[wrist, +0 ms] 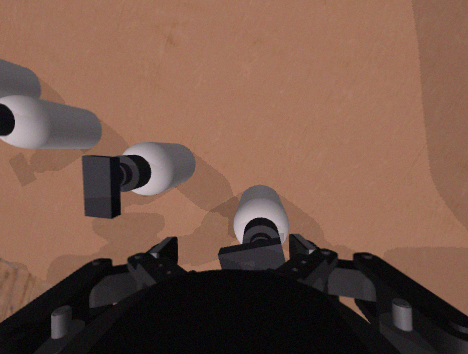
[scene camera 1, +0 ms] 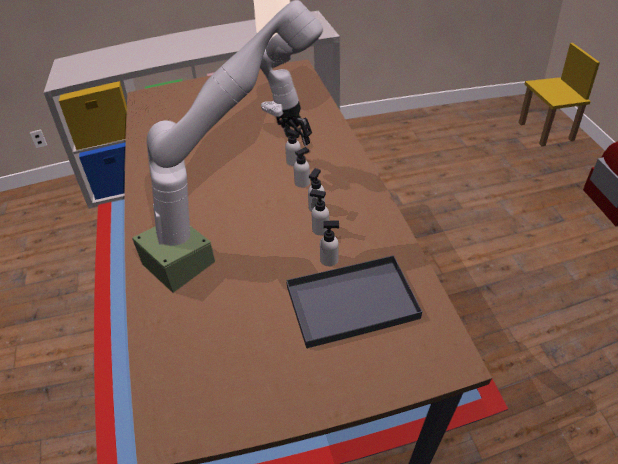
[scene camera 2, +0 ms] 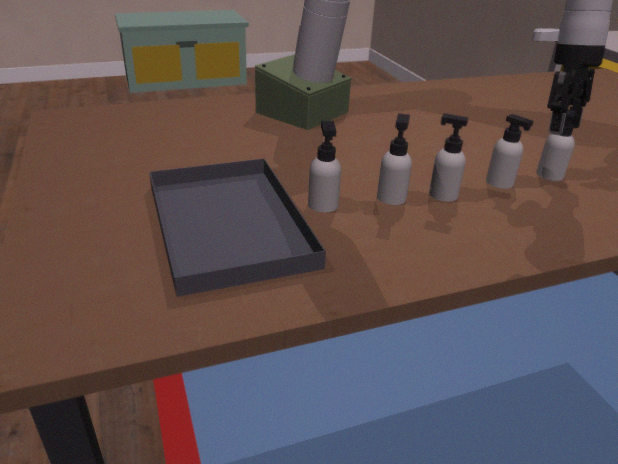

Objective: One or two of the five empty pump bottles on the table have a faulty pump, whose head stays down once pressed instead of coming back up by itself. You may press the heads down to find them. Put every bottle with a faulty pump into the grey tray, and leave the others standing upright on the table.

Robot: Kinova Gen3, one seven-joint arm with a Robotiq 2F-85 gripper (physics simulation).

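Seen in the pictures: gripper, fingertip midpoint: [wrist: 233, 247] [scene camera 1: 298, 140] [scene camera 2: 564, 130]; arm's base at its link origin: [scene camera 1: 173, 234] [scene camera 2: 313, 73].
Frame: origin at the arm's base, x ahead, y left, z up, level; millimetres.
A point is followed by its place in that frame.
Note:
Five white pump bottles with black heads stand upright in a row. The farthest from the tray [scene camera 1: 292, 152] @[x 438, y 269, z -34 mm] [scene camera 2: 556, 156] @[x 464, y 273, z -44 mm] [wrist: 261, 215] @[x 433, y 287, z -9 mm] has its head between my fingertips in the wrist view; its stem barely shows there. The second farthest [scene camera 1: 301, 173] @[x 427, y 152, z -34 mm] [scene camera 2: 504, 162] @[x 452, y 156, z -42 mm] [wrist: 167, 167] @[x 426, y 197, z -19 mm] has its head low, close to the collar. The middle one [scene camera 1: 313, 197] @[x 420, y 28, z -31 mm] [scene camera 2: 447, 175] @[x 455, y 30, z -43 mm], the fourth [scene camera 1: 320, 221] @[x 404, y -69, z -37 mm] [scene camera 2: 394, 177] @[x 433, y -61, z -41 mm] and the nearest to the tray [scene camera 1: 329, 251] @[x 383, y -189, z -33 mm] [scene camera 2: 324, 185] @[x 413, y -178, z -43 mm] have raised heads on longer stems. My gripper [scene camera 1: 299, 136] @[x 461, y 275, z 5 mm] [scene camera 2: 567, 127] @[x 461, y 275, z 5 mm] [wrist: 233, 247] @[x 461, y 275, z 5 mm] is open, pointing down. The grey tray [scene camera 1: 363, 330] @[x 376, y -427, z -76 mm] [scene camera 2: 250, 272] @[x 539, y -347, z -75 mm] holds no bottle.
The arm's green base block [scene camera 1: 192, 260] @[x 31, y -84, z -30 mm] [scene camera 2: 300, 102] @[x 73, y -64, z -35 mm] stands on the wooden table [scene camera 1: 225, 360] @[x 37, y -377, z -92 mm] [scene camera 2: 90, 280] @[x 456, y -537, z -92 mm], across from the row. The tray lies close beyond the nearest bottle. A shelf unit [scene camera 1: 160, 52] stands behind the far end of the table.

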